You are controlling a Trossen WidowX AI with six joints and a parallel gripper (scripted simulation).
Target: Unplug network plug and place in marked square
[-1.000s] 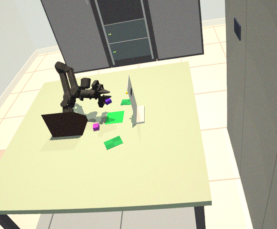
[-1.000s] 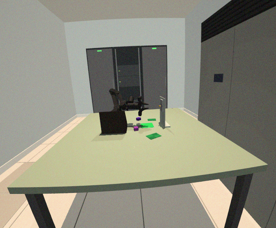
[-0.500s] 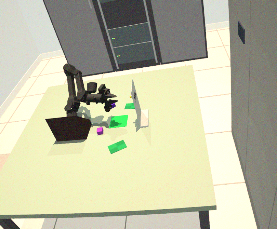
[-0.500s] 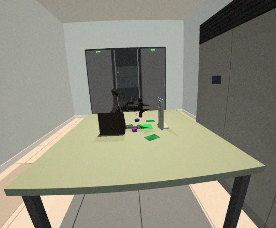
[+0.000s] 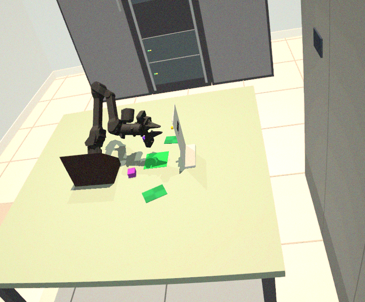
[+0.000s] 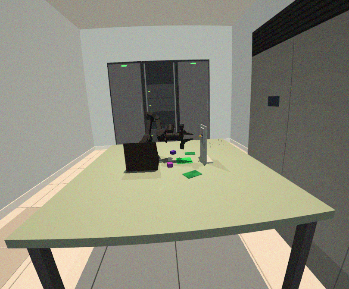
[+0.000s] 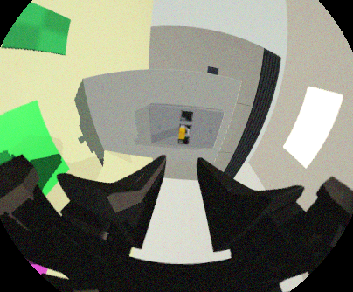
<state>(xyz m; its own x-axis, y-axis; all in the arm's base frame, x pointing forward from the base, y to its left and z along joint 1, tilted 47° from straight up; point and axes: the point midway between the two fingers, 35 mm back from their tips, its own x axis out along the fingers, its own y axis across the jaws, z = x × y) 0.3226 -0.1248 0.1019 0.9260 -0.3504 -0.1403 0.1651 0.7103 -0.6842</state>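
My gripper tip is now 6 cm short of the network plug and 1 cm to the left of it. The rest, counted from my gripper tip: upright panel (8 cm ahead, 1 cm to the right, 7 cm below); then green marked square (7 cm behind, 2 cm to the left, 19 cm below).
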